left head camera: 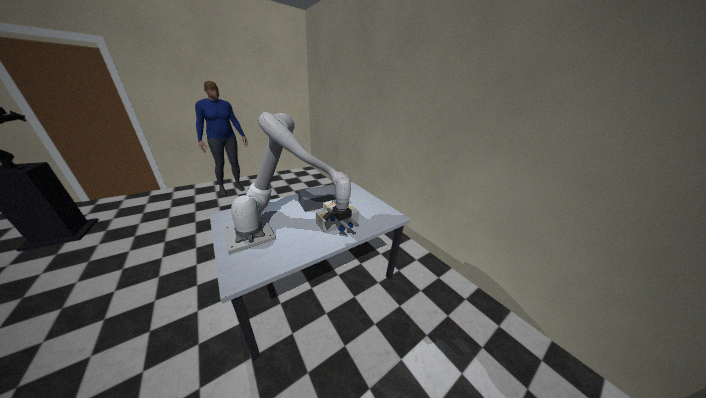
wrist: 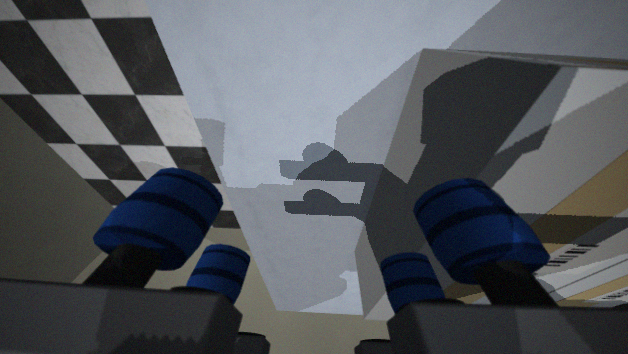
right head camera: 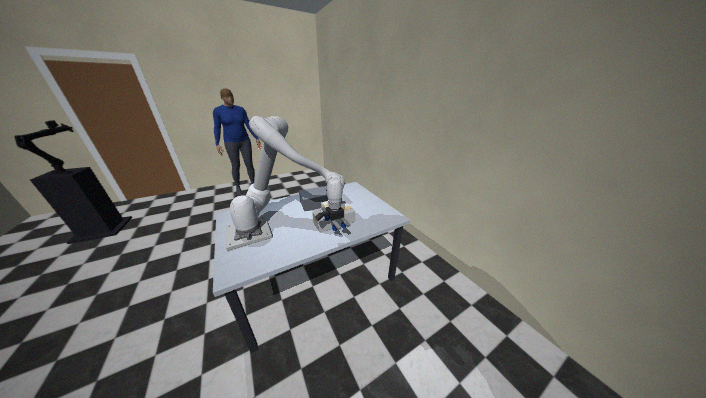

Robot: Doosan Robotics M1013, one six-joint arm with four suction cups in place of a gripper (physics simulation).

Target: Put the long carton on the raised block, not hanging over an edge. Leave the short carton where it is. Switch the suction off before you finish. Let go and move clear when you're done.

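Pixels of known places: hand, its tool point: (wrist: 316, 235); arm's base, origin of its link: (left head camera: 249, 232) (right head camera: 248, 230).
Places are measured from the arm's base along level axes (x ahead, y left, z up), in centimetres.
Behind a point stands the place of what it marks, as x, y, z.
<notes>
Two pale cartons with tan tape stand close together on the table, partly hidden by the gripper in both head views. One carton end (left head camera: 320, 221) {49.1, -12.9, 3.6} (right head camera: 317, 220) {49.2, -16.8, 6.6} shows to the left of the cups, and a pale carton face (left head camera: 354, 215) {76.2, -18.1, 5.0} (right head camera: 351, 215) {77.0, -18.1, 4.8} shows to the right. I cannot tell which is the long one. In the wrist view a taped carton (wrist: 525, 187) {54.4, -17.1, 7.8} lies at the right. The grey raised block (left head camera: 307, 201) {47.9, 14.9, 7.2} (right head camera: 308, 200) {49.8, 14.9, 7.7} stands behind them. My gripper (left head camera: 341, 224) {59.9, -27.2, 8.1} (right head camera: 335, 224) {59.9, -27.2, 8.1} (wrist: 317, 245) {59.9, -27.2, 8.1} is open: its blue cups hold nothing and hang beside the carton, partly over the table.
The table (left head camera: 280, 260) {14.2, -34.2, -2.6} (right head camera: 275, 255) {15.8, -32.3, -2.6} (wrist: 280, 60) {51.6, -31.5, -2.6} has its edge near the cups, with checkered floor beyond it. The arm's base plate (left head camera: 235, 246) {-9.2, -12.4, 0.2} (right head camera: 234, 244) {-8.7, -13.2, 0.0} is at the left. A person (left head camera: 218, 120) (right head camera: 233, 125) stands behind the table. A black pedestal (left head camera: 30, 205) (right head camera: 75, 205) stands farther left.
</notes>
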